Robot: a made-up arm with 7 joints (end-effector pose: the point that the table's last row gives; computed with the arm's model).
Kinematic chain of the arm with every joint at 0, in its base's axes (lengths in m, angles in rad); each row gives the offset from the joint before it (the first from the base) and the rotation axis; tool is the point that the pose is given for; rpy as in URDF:
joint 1: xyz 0 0 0.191 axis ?
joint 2: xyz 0 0 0 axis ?
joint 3: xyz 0 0 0.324 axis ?
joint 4: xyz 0.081 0 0 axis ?
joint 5: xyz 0.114 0 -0.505 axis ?
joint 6: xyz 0 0 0 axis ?
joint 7: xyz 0.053 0 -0.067 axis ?
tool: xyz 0 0 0 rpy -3.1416 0 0
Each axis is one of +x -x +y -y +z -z.
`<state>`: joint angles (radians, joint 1 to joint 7).
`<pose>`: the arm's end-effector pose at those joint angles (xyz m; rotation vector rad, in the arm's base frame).
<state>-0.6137 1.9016 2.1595 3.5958 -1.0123 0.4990 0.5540</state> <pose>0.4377 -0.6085 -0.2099 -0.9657 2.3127 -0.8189</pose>
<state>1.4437 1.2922 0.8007 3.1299 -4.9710 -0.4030 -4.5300</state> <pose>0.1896 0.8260 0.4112 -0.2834 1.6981 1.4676</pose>
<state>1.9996 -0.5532 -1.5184 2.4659 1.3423 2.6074 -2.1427</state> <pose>0.4030 -0.1640 0.8817 0.8705 -2.0347 -1.2469</pose>
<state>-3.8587 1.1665 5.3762 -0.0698 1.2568 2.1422 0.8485</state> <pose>0.1274 -0.0385 -0.0191 1.2209 -1.4660 -0.9150</pose>
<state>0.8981 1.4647 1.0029 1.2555 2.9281 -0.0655 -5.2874</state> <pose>-0.2674 0.5189 -0.1396 0.4167 -2.1628 -0.5482</pose>
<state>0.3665 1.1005 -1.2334 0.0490 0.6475 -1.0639 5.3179</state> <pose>-0.0087 -0.3105 0.0779 1.5529 0.1590 -0.4457</pose>
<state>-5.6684 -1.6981 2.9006 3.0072 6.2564 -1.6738 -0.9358</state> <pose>-0.6370 -0.4613 0.1222 0.3028 0.0744 -0.3020</pose>
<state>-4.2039 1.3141 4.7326 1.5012 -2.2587 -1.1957 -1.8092</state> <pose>0.3165 0.5885 0.2084 2.7830 -1.1682 0.8355</pose>
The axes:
joint 1: +z
joint 2: +y
joint 3: +z
joint 4: -y
joint 5: -z
joint 6: +y
joint 7: -z

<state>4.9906 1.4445 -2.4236 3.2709 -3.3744 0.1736 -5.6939</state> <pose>0.2935 -0.8399 0.2586 1.0574 -2.0753 2.0531</pose>
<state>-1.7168 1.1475 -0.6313 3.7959 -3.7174 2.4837 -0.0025</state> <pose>0.1825 -0.4673 0.6763 -2.2928 -0.2270 -0.5689</pose>
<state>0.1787 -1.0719 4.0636 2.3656 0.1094 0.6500 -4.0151</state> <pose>-0.7730 -0.4731 0.3677 1.8008 1.1966 -1.0523</pose>
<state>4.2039 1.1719 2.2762 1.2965 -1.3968 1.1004 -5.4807</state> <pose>0.4223 -0.3386 0.6721 2.4970 -0.9469 1.5699</pose>
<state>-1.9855 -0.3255 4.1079 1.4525 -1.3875 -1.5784 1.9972</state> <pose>-0.2954 0.5328 0.4845 -0.1661 -1.1831 1.0860</pose>
